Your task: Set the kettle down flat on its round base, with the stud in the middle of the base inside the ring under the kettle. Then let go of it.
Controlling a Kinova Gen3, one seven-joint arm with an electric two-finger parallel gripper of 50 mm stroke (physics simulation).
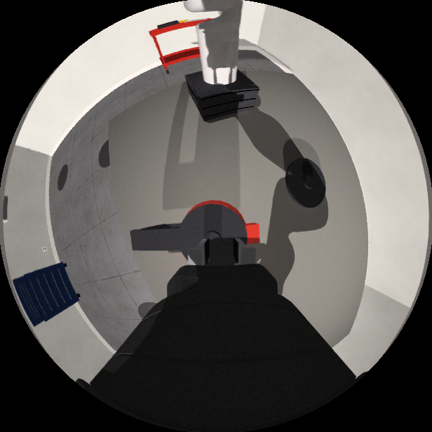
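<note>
The kettle [212, 215] is seen from above, with a dark round lid, a red rim, a dark handle [155, 237] pointing left and a red spout [253, 233] pointing right. My gripper [220, 246] is partly open over the near part of the lid, close to the small round knob. No grip on the kettle can be seen. The round black base [299, 194] lies on the table to the right of the kettle and farther off, apart from it, with the small stud at its middle. The ring under the kettle is hidden.
The robot's arm [220, 55] rises from a stack of black plates [222, 97] at the far side of the table [140, 150]. Dark shadows cross the tabletop beside the base. A red cart [181, 56] and a dark blue slatted object [46, 292] are beyond the table.
</note>
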